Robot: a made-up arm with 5 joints.
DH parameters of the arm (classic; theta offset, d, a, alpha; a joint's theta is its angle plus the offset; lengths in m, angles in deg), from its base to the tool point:
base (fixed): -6 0.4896 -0.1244 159.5
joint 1: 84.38 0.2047 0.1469 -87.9
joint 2: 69.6 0.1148 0.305 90
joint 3: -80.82 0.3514 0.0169 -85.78
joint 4: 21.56 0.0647 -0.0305 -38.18
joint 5: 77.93 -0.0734 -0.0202 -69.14
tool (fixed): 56.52 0.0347 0 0
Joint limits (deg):
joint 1: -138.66..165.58
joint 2: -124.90..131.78
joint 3: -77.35..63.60
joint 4: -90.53..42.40
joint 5: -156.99..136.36
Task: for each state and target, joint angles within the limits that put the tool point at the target. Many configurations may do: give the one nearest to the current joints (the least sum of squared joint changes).
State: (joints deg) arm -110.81 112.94 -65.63 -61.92 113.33
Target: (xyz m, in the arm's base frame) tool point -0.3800 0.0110 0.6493
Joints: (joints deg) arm -77.78 118.19 -70.98 -60.01 114.37
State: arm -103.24 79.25 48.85 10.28 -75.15
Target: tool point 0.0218 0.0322 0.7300
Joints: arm -131.43 84.71 57.86 -20.06 -78.50
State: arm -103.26 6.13 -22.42 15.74 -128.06
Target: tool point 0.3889 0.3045 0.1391
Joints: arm -138.36 -17.03 -31.05 22.81 -83.54
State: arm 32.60 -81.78 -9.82 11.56 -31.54
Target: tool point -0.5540 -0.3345 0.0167
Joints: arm 49.29 -72.19 19.07 -35.36 -54.39
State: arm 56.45 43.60 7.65 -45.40 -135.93
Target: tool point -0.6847 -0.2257 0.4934
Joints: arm 56.19 -6.46 11.24 -55.25 -120.50
